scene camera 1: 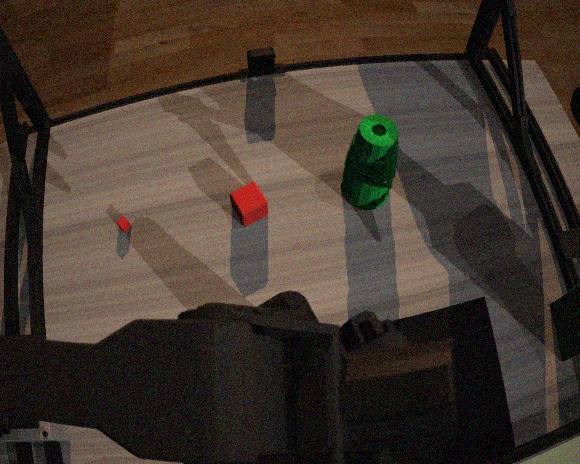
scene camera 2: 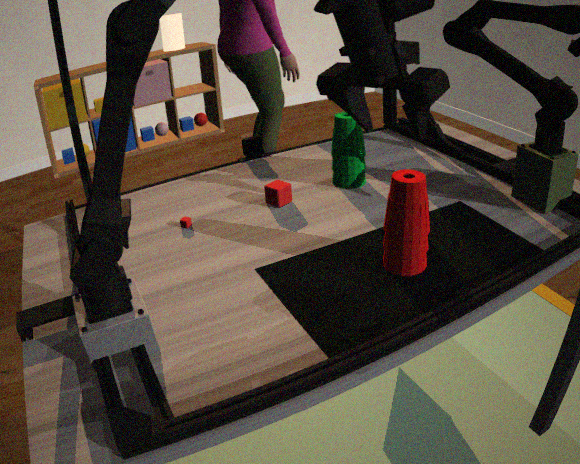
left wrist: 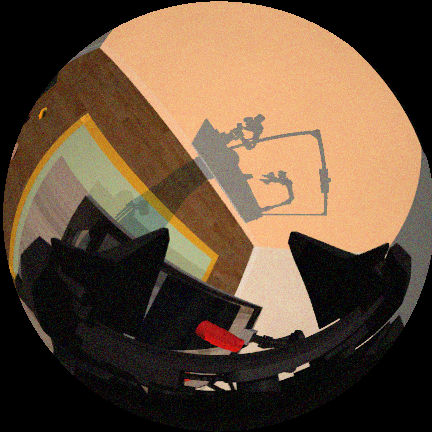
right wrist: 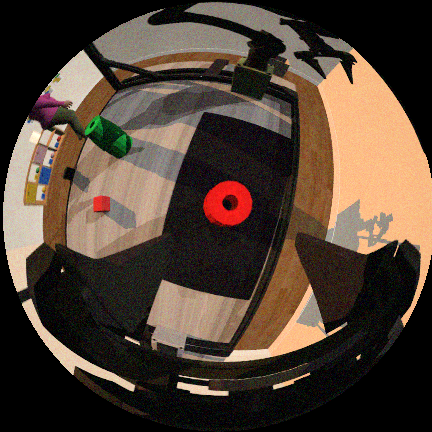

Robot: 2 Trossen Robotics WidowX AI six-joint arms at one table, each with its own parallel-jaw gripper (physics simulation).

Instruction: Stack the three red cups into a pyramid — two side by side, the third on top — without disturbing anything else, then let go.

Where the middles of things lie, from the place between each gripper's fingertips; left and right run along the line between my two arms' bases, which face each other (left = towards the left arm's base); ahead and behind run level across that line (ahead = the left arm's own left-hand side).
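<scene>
My right gripper is 220 mm above the black mat [scene camera 2: 342, 296] and 40 mm to the right of it.
From my left hand, the mat is 230 mm below, 370 mm to the right of it and 160 mm behind it. Going by its middle, the mat is nearer to my right gripper than to my left hand.
</scene>
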